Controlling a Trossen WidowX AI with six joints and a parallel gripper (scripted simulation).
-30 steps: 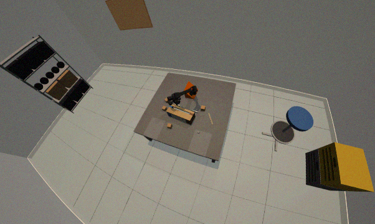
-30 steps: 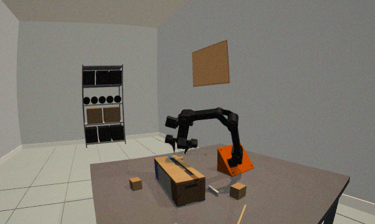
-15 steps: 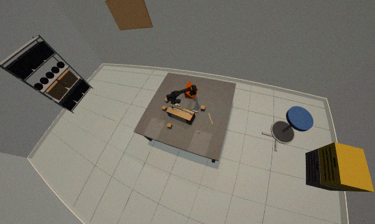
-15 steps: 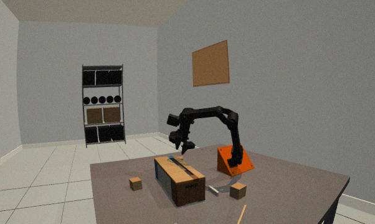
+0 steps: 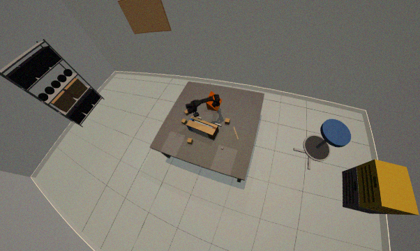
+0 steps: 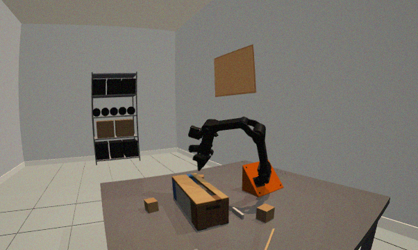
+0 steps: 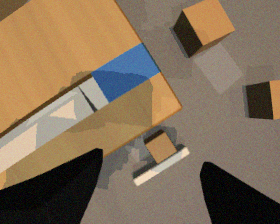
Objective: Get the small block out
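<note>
The tan block is 3 cm behind my gripper tip, 1 cm to the right of it and 15 cm below it. From my gripper tip the other things lie so: box 5 cm ahead, 15 cm to the left, 10 cm below; wooden stick 1 cm behind, 56 cm to the left, 16 cm below.
</note>
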